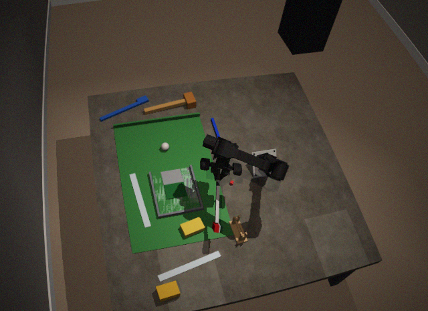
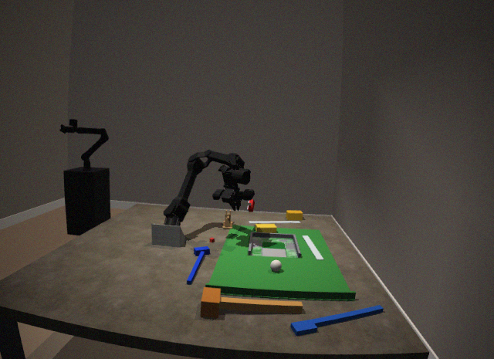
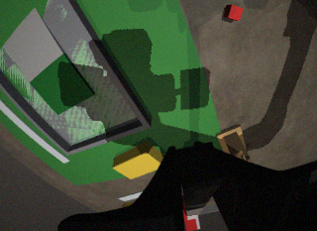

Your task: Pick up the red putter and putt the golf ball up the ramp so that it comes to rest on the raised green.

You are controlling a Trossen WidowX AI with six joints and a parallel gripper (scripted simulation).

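Now: the red putter 3 cm ahead of my gripper tip and 11 cm to the left of it. Also, from my gripper tip: small red cube 11 cm behind, 4 cm to the right, 14 cm below; white golf ball 16 cm ahead, 33 cm to the right, 12 cm below; wooden stand 5 cm behind, 22 cm to the left, 11 cm below.
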